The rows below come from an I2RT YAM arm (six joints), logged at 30 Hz.
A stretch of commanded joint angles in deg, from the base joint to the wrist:
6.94, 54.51, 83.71, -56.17, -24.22, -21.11
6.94, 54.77, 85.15, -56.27, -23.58, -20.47
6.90, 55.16, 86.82, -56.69, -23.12, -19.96
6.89, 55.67, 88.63, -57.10, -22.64, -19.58
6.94, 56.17, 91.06, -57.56, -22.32, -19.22
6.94, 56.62, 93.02, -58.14, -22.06, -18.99
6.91, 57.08, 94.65, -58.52, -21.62, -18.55
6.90, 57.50, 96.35, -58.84, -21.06, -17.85
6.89, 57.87, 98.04, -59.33, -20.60, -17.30
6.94, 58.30, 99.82, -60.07, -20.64, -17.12
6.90, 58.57, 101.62, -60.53, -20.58, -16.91
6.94, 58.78, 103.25, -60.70, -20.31, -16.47
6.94, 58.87, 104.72, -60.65, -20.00, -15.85
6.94, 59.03, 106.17, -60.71, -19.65, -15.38
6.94, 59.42, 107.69, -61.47, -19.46, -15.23
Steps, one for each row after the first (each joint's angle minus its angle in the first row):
0.00, 0.26, 1.44, -0.10, 0.64, 0.64
-0.04, 0.65, 3.11, -0.52, 1.10, 1.15
-0.05, 1.16, 4.92, -0.93, 1.58, 1.53
0.00, 1.66, 7.35, -1.39, 1.90, 1.89
0.00, 2.11, 9.31, -1.97, 2.16, 2.12
-0.03, 2.57, 10.94, -2.35, 2.60, 2.56
-0.04, 2.99, 12.64, -2.67, 3.16, 3.26
-0.05, 3.36, 14.33, -3.16, 3.62, 3.81
0.00, 3.79, 16.11, -3.90, 3.58, 3.99
-0.04, 4.06, 17.91, -4.36, 3.64, 4.20
0.00, 4.27, 19.54, -4.53, 3.91, 4.64
0.00, 4.36, 21.01, -4.48, 4.22, 5.26
0.00, 4.52, 22.46, -4.54, 4.57, 5.73
0.00, 4.91, 23.98, -5.30, 4.76, 5.88

